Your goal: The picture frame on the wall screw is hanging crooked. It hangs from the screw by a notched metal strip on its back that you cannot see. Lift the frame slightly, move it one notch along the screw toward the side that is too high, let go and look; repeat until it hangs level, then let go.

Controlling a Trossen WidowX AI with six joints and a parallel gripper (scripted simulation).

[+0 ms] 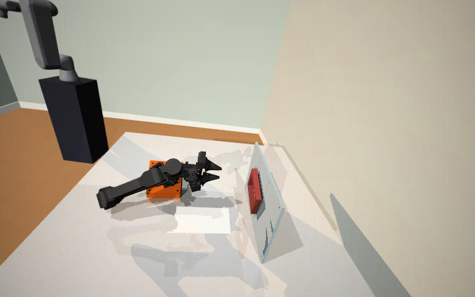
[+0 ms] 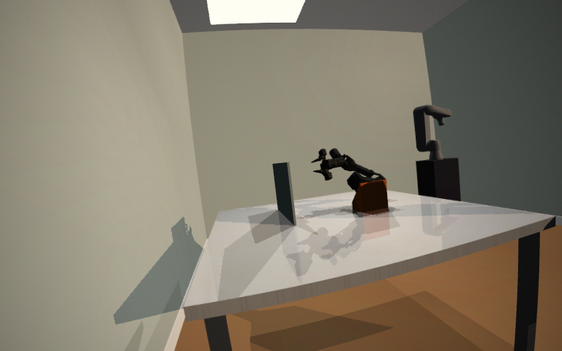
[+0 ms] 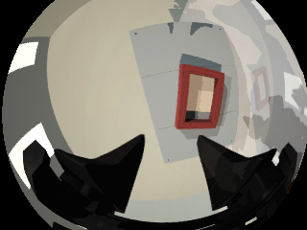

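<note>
My gripper tip is 170 mm short of the red picture frame, 100 mm above it and 40 mm to the right of it. Round my gripper tip: grey wall panel: 190 mm ahead, 110 mm below, 30 mm to the left.
</note>
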